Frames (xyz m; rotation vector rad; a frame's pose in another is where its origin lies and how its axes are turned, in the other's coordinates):
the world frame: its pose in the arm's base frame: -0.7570 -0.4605 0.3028 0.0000 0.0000 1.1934
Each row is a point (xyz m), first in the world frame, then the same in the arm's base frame.
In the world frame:
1: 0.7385 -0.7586 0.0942
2: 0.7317 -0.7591 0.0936
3: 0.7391 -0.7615 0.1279
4: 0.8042 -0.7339 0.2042
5: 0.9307 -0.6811 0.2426
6: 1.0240 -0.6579 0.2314
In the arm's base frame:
1: 0.2204 -0.0535 0.3970
2: 0.2183 -0.0600 0.3964
3: 0.2233 -0.0540 0.4307
4: 0.2216 0.0167 0.5070
5: 0.2191 0.1537 0.5454
6: 0.2319 0.2490 0.5342

